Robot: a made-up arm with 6 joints.
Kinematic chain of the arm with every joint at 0, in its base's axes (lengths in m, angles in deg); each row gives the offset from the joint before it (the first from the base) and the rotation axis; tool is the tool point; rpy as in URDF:
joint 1: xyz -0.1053 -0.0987 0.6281 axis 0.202 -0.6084 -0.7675
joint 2: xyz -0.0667 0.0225 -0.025 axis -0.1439 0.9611 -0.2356
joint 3: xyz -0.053 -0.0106 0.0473 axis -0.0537 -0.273 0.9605
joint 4: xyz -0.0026 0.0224 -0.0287 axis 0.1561 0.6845 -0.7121
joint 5: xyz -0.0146 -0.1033 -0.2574 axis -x
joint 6: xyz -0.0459 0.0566 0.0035 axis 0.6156 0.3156 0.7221
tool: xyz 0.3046 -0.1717 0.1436 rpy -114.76 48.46 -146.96
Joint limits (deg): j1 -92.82..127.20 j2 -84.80..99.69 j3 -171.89..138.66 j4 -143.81..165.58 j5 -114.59..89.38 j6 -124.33..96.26
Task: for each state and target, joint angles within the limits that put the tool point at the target. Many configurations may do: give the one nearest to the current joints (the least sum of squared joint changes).
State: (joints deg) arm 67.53 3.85 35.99 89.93 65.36 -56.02
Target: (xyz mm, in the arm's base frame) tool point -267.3 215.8 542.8
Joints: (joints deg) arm 23.98 13.83 63.42 71.41 69.05 -83.10
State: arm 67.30 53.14 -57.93 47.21 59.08 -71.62
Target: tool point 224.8 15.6 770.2
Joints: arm 97.90 44.35 -20.82 35.81 66.91 -104.17
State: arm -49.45 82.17 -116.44 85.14 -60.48 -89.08
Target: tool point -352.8 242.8 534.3
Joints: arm -73.79 76.71 -111.37 71.40 -55.00 -79.87
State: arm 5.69 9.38 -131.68 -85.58 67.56 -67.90
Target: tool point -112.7 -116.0 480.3
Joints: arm 2.08 13.37 -142.10 -78.78 73.06 -50.88
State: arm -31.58 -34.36 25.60 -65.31 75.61 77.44
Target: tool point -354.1 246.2 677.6
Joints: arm -60.76 -23.22 36.60 -55.87 67.31 46.98
